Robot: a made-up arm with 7 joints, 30 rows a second.
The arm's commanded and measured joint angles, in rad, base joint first. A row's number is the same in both.
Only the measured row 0 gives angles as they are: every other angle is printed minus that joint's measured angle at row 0.
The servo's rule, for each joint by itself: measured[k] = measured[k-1] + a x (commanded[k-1-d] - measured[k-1]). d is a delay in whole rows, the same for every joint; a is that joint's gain. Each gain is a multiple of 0.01, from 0.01 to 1. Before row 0 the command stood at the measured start. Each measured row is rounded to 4 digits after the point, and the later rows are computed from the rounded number. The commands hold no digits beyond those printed.
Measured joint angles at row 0: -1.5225, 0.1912, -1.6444, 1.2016, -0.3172, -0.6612, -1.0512
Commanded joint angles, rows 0 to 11: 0.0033, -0.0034, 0.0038, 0.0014, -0.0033, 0.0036, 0.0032; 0.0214, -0.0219, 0.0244, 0.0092, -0.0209, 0.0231, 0.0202; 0.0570, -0.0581, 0.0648, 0.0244, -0.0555, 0.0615, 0.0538; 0.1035, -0.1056, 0.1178, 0.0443, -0.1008, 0.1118, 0.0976; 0.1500, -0.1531, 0.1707, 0.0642, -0.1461, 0.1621, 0.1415; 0.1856, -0.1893, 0.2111, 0.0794, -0.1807, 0.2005, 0.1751; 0.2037, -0.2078, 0.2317, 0.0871, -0.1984, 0.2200, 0.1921; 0.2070, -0.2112, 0.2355, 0.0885, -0.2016, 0.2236, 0.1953; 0.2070, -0.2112, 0.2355, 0.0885, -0.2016, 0.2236, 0.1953; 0.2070, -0.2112, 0.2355, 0.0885, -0.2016, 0.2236, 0.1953; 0.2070, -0.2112, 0.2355, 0.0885, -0.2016, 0.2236, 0.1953; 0.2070, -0.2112, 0.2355, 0.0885, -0.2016, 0.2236, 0.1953
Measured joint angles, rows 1 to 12: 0.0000, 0.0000, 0.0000, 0.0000, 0.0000, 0.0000, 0.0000; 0.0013, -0.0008, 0.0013, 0.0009, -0.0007, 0.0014, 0.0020; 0.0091, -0.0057, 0.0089, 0.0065, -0.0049, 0.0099, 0.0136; 0.0278, -0.0178, 0.0273, 0.0185, -0.0155, 0.0300, 0.0393; 0.0573, -0.0380, 0.0572, 0.0358, -0.0334, 0.0619, 0.0766; 0.0935, -0.0645, 0.0947, 0.0548, -0.0571, 0.1010, 0.1181; 0.1294, -0.0932, 0.1331, 0.0713, -0.0831, 0.1398, 0.1546; 0.1584, -0.1196, 0.1656, 0.0819, -0.1073, 0.1711, 0.1786; 0.1774, -0.1407, 0.1887, 0.0863, -0.1271, 0.1916, 0.1893; 0.1889, -0.1569, 0.2041, 0.0878, -0.1427, 0.2041, 0.1931; 0.1960, -0.1694, 0.2145, 0.0883, -0.1551, 0.2117, 0.1945; 0.2003, -0.1790, 0.2214, 0.0884, -0.1649, 0.2163, 0.1950
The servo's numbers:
d 1
a 0.39 0.23 0.33 0.67 0.21 0.39 0.64

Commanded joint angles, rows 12 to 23: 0.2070, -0.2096, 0.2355, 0.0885, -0.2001, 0.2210, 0.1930; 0.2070, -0.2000, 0.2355, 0.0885, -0.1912, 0.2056, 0.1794; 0.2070, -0.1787, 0.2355, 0.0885, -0.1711, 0.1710, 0.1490; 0.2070, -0.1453, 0.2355, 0.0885, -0.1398, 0.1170, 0.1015; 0.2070, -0.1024, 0.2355, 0.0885, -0.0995, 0.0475, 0.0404; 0.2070, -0.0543, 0.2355, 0.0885, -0.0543, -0.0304, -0.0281; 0.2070, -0.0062, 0.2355, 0.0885, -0.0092, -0.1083, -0.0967; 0.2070, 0.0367, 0.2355, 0.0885, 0.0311, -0.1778, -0.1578; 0.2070, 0.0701, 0.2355, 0.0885, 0.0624, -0.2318, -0.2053; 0.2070, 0.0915, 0.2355, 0.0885, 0.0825, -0.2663, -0.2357; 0.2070, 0.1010, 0.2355, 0.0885, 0.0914, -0.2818, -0.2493; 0.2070, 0.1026, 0.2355, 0.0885, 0.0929, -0.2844, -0.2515
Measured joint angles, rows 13 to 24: 0.2029, -0.1864, 0.2261, 0.0885, -0.1726, 0.2191, 0.1952; 0.2045, -0.1917, 0.2292, 0.0885, -0.1784, 0.2198, 0.1938; 0.2055, -0.1936, 0.2313, 0.0885, -0.1811, 0.2143, 0.1846; 0.2061, -0.1902, 0.2327, 0.0885, -0.1790, 0.1974, 0.1618; 0.2065, -0.1799, 0.2336, 0.0885, -0.1708, 0.1660, 0.1232; 0.2067, -0.1621, 0.2342, 0.0885, -0.1558, 0.1198, 0.0702; 0.2068, -0.1373, 0.2346, 0.0885, -0.1345, 0.0612, 0.0073; 0.2069, -0.1071, 0.2349, 0.0885, -0.1082, -0.0049, -0.0593; 0.2069, -0.0740, 0.2351, 0.0885, -0.0789, -0.0723, -0.1223; 0.2069, -0.0409, 0.2352, 0.0885, -0.0492, -0.1345, -0.1754; 0.2069, -0.0104, 0.2353, 0.0885, -0.0215, -0.1859, -0.2140; 0.2069, 0.0152, 0.2354, 0.0885, 0.0022, -0.2233, -0.2366
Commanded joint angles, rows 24 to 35: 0.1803, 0.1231, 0.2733, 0.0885, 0.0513, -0.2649, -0.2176; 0.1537, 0.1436, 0.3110, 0.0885, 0.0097, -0.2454, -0.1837; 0.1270, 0.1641, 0.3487, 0.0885, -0.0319, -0.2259, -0.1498; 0.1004, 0.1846, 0.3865, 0.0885, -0.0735, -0.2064, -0.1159; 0.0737, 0.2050, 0.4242, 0.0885, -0.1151, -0.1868, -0.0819; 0.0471, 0.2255, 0.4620, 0.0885, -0.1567, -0.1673, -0.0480; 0.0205, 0.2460, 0.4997, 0.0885, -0.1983, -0.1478, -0.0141; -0.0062, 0.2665, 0.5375, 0.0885, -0.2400, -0.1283, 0.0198; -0.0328, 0.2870, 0.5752, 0.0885, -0.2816, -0.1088, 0.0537; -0.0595, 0.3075, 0.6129, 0.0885, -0.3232, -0.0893, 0.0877; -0.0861, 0.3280, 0.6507, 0.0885, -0.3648, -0.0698, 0.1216; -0.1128, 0.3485, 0.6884, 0.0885, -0.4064, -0.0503, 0.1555
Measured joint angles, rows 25 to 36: 0.2069, 0.0353, 0.2354, 0.0885, 0.0212, -0.2471, -0.2461; 0.1965, 0.0555, 0.2479, 0.0885, 0.0275, -0.2540, -0.2279; 0.1798, 0.0758, 0.2687, 0.0885, 0.0238, -0.2506, -0.1996; 0.1592, 0.0961, 0.2951, 0.0885, 0.0121, -0.2410, -0.1677; 0.1363, 0.1165, 0.3253, 0.0885, -0.0059, -0.2275, -0.1345; 0.1119, 0.1369, 0.3579, 0.0885, -0.0288, -0.2116, -0.1008; 0.0866, 0.1573, 0.3923, 0.0885, -0.0557, -0.1943, -0.0670; 0.0608, 0.1777, 0.4277, 0.0885, -0.0856, -0.1762, -0.0331; 0.0347, 0.1981, 0.4639, 0.0885, -0.1180, -0.1575, 0.0008; 0.0084, 0.2185, 0.5006, 0.0885, -0.1524, -0.1385, 0.0347; -0.0181, 0.2390, 0.5377, 0.0885, -0.1883, -0.1193, 0.0686; -0.0446, 0.2595, 0.5750, 0.0885, -0.2254, -0.1000, 0.1025
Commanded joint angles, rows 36 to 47: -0.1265, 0.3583, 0.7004, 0.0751, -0.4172, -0.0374, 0.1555; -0.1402, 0.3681, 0.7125, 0.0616, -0.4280, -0.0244, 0.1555; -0.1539, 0.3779, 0.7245, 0.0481, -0.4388, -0.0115, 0.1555; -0.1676, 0.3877, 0.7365, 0.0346, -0.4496, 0.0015, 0.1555; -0.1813, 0.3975, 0.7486, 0.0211, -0.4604, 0.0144, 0.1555; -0.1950, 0.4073, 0.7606, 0.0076, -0.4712, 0.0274, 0.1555; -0.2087, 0.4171, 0.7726, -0.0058, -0.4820, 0.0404, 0.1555; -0.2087, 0.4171, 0.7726, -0.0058, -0.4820, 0.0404, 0.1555; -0.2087, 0.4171, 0.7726, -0.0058, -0.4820, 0.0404, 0.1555; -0.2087, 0.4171, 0.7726, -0.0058, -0.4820, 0.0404, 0.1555; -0.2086, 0.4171, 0.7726, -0.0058, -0.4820, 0.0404, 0.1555; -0.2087, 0.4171, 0.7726, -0.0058, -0.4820, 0.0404, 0.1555
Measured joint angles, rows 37 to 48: -0.0712, 0.2800, 0.6124, 0.0885, -0.2634, -0.0806, 0.1364; -0.0928, 0.2980, 0.6414, 0.0795, -0.2957, -0.0638, 0.1486; -0.1113, 0.3141, 0.6649, 0.0675, -0.3235, -0.0484, 0.1530; -0.1279, 0.3288, 0.6846, 0.0545, -0.3477, -0.0340, 0.1546; -0.1434, 0.3423, 0.7017, 0.0412, -0.3691, -0.0202, 0.1552; -0.1582, 0.3550, 0.7172, 0.0277, -0.3883, -0.0067, 0.1554; -0.1726, 0.3670, 0.7315, 0.0142, -0.4057, 0.0066, 0.1555; -0.1867, 0.3785, 0.7451, 0.0008, -0.4217, 0.0198, 0.1555; -0.1953, 0.3874, 0.7542, -0.0036, -0.4344, 0.0278, 0.1555; -0.2005, 0.3942, 0.7603, -0.0051, -0.4444, 0.0327, 0.1555; -0.2037, 0.3995, 0.7644, -0.0056, -0.4523, 0.0357, 0.1555; -0.2056, 0.4035, 0.7671, -0.0057, -0.4585, 0.0375, 0.1555
